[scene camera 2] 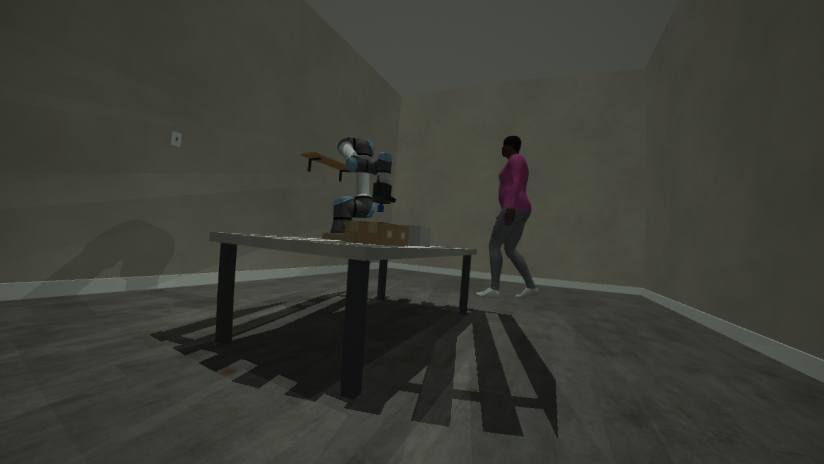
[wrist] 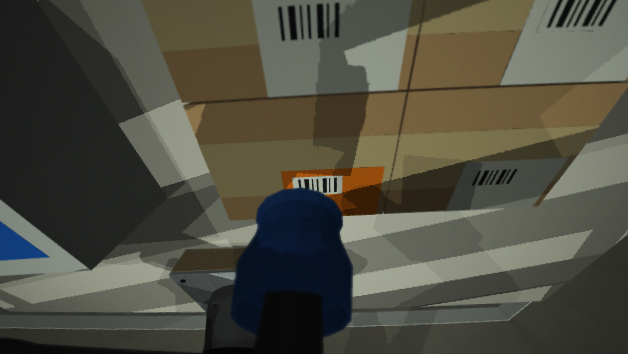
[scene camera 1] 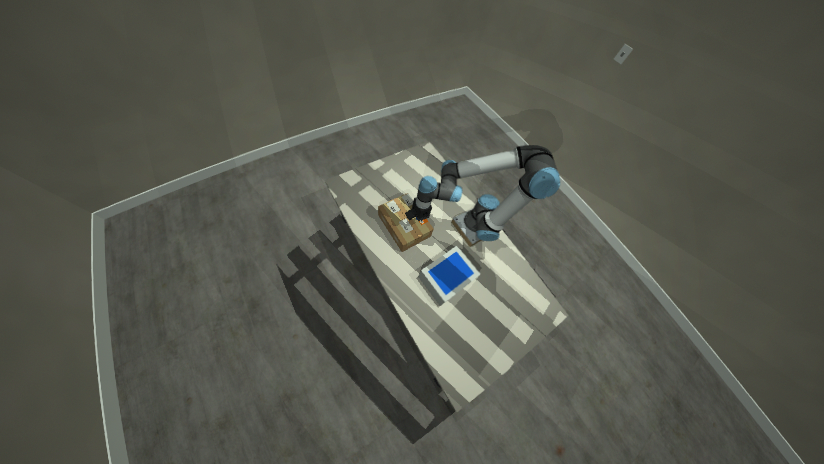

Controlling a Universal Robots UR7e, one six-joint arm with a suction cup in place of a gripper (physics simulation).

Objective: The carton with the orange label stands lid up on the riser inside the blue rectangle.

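Seen in the pictures: hand at its tool point: (scene camera 2: pixel 380 211) (wrist: pixel 299 223); arm's base at its link origin: (scene camera 2: pixel 342 233) (scene camera 1: pixel 475 222).
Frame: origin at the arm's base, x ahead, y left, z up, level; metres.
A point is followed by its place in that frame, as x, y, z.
Observation:
The carton with the orange label (scene camera 1: pixel 425 228) {0.341, -0.051, 0.061} (wrist: pixel 250 162) {0.360, -0.056, 0.061} stands lid up in a tight block with several other cartons, on the arm's side of the block. Its label faces up and is partly covered by the cup in the wrist view. The riser (scene camera 1: pixel 442 299) {0.439, 0.344, 0.070} (scene camera 2: pixel 419 235) {0.469, 0.164, 0.021} (wrist: pixel 95 175) {0.306, 0.131, 0.016} is a pale box with the blue rectangle (scene camera 1: pixel 451 272) {0.332, 0.239, 0.079} (wrist: pixel 17 245) {0.265, 0.165, 0.078} on its top, apart from the cartons. My gripper (scene camera 2: pixel 380 208) (wrist: pixel 299 200), a blue suction cup, is open and holds nothing. It hangs a little above the cartons, near the orange label.
Cartons with white labels (wrist: pixel 330 65) {0.427, -0.108, 0.061} (wrist: pixel 505 182) {0.358, -0.262, 0.061} touch the orange-labelled one. The arm's base plate (scene camera 1: pixel 465 230) {0.096, 0.030, 0.007} stands on the table (scene camera 1: pixel 490 345) {0.281, 0.658, -0.042} (scene camera 2: pixel 288 242) {0.451, -0.703, -0.052} beside the riser and cartons. A person (scene camera 2: pixel 513 190) stands beyond the table. A wall shelf (scene camera 2: pixel 325 160) shows behind the arm.

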